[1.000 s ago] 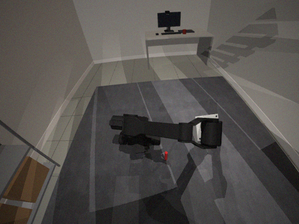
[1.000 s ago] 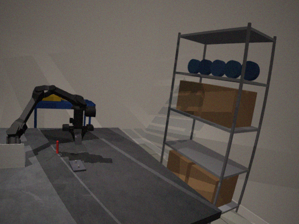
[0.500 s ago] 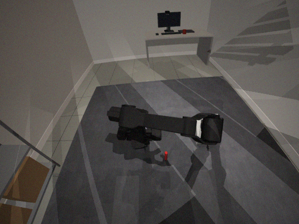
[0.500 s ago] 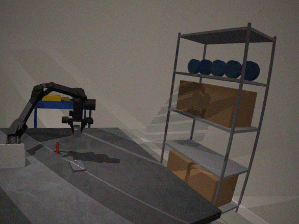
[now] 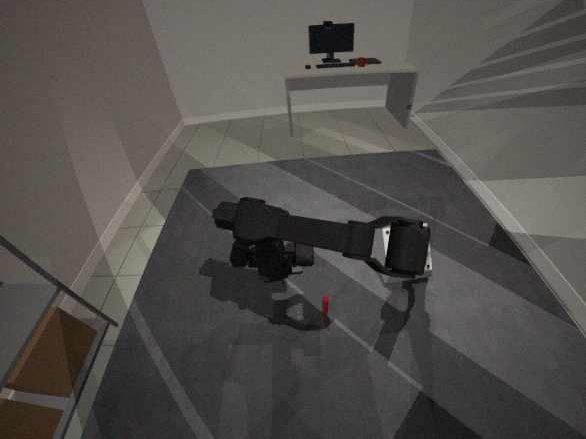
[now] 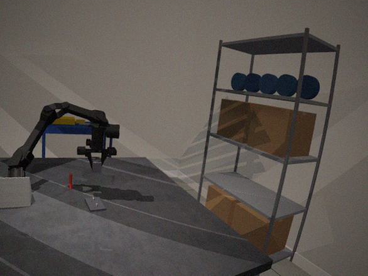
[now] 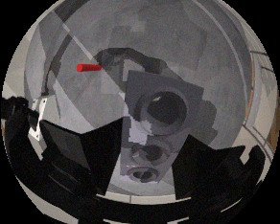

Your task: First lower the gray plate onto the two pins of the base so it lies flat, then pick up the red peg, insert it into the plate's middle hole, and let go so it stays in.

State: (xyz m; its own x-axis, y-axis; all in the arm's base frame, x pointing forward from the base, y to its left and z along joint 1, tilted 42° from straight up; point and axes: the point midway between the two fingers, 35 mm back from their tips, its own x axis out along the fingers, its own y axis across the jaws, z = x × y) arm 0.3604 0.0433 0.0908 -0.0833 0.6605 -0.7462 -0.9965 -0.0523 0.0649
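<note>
Right now my gripper tip is 13 cm to the left of the base, 12 cm above it and 1 cm past it. From my gripper tip the other things lie so: gray plate: 3 cm above; then red peg: 12 cm behind, 9 cm below, 5 cm to the left.
</note>
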